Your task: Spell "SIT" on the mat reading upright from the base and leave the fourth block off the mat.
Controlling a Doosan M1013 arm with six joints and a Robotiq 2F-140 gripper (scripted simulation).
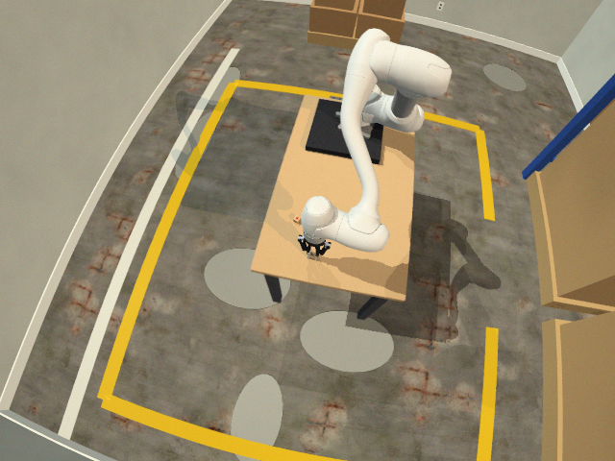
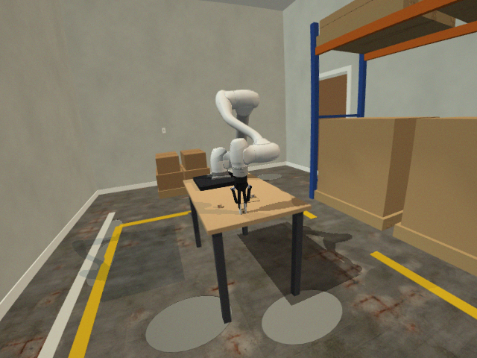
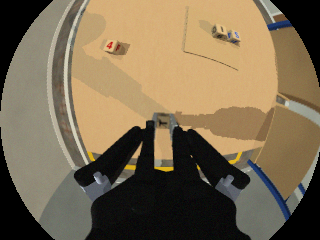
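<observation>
Right now the tan block is 20 mm below my hand. The rest, counted from my hand: tan mat: 220 mm behind, 80 mm to the left, 30 mm below.
</observation>
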